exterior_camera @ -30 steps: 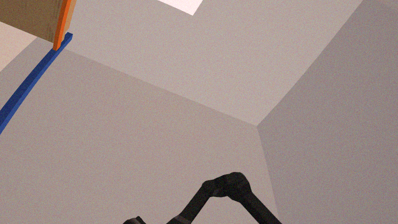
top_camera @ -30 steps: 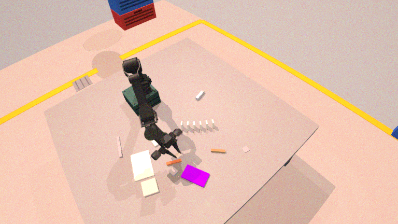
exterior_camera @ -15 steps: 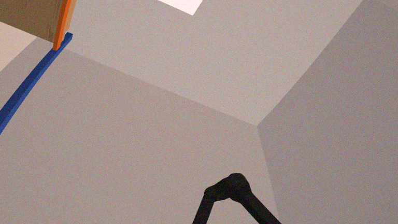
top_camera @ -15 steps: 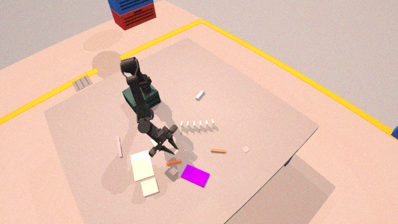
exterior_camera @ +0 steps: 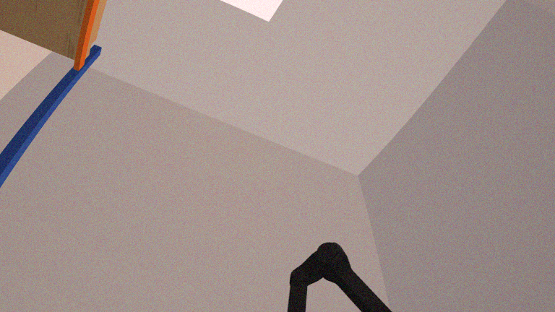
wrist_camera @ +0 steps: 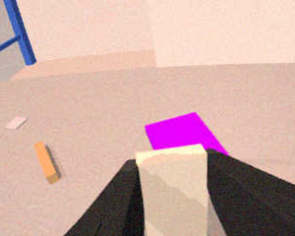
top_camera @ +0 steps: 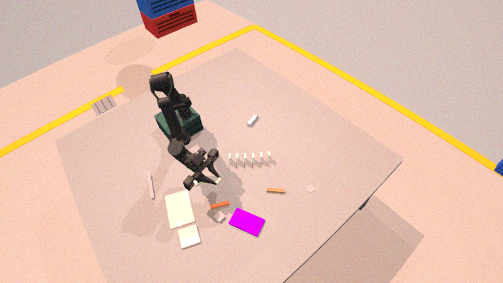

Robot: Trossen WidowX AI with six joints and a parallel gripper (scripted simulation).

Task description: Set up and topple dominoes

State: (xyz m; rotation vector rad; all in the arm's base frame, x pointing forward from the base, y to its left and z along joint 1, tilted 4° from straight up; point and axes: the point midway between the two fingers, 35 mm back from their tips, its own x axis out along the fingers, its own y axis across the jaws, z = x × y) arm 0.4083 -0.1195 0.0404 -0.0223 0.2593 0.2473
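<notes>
Now: the magenta card 15 cm ahead of my gripper tip and 13 cm below it. The rest, counted from my gripper tip: thin pale bar (27 cm behind, 21 cm to the right, 13 cm below).
</notes>
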